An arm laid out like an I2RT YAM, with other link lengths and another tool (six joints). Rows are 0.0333 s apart.
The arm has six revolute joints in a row. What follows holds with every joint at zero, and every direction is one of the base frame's. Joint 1 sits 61.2 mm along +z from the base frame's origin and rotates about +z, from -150 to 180 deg. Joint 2 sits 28 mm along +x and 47.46 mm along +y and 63.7 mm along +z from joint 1 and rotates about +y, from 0 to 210 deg. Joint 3 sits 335.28 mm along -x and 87.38 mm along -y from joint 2 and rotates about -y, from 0 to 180 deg. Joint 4 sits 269.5 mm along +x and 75.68 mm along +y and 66 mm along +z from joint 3 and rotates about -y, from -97 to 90 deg. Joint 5 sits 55.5 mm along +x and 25.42 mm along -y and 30.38 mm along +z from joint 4 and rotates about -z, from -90 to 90 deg. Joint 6 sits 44.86 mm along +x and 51.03 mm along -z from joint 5 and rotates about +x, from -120 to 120 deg. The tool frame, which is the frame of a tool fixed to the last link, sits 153 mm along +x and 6 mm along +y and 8 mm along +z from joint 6; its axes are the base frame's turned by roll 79.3, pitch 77.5 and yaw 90 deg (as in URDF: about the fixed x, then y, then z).
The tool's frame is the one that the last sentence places.
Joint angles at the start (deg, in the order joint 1, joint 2, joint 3, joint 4, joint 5, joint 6): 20.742 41.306 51.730 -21.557 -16.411 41.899
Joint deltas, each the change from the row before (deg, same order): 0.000 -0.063 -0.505 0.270 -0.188 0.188; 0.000 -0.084 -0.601 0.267 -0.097 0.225; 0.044 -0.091 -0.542 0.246 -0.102 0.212; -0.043 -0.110 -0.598 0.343 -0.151 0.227; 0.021 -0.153 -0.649 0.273 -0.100 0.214; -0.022 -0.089 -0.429 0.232 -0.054 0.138; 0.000 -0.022 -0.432 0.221 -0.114 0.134; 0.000 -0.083 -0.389 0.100 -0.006 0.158; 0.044 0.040 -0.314 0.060 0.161 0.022; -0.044 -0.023 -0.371 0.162 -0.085 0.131; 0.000 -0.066 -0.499 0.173 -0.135 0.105; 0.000 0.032 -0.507 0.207 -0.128 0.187
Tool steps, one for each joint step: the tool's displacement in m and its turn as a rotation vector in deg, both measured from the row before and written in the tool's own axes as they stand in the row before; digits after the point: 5 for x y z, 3 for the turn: 0.00190 -0.00224 0.00057 0.025 0.201 0.279; 0.00204 -0.00307 0.00053 0.139 0.159 0.332; 0.00203 -0.00255 0.00044 0.079 0.180 0.301; 0.00178 -0.00270 0.00044 0.049 0.113 0.304; 0.00226 -0.00308 0.00027 0.108 0.166 0.311; 0.00119 -0.00204 0.00024 0.066 0.051 0.187; 0.00152 -0.00223 0.00055 0.085 0.157 0.223; 0.00130 -0.00226 0.00010 0.159 0.073 0.237; 0.00087 -0.00256 0.00049 0.301 0.042 0.109; 0.00115 -0.00213 0.00039 0.121 0.094 0.216; 0.00194 -0.00268 0.00038 0.131 0.212 0.225; 0.00191 -0.00308 0.00081 0.192 0.224 0.333
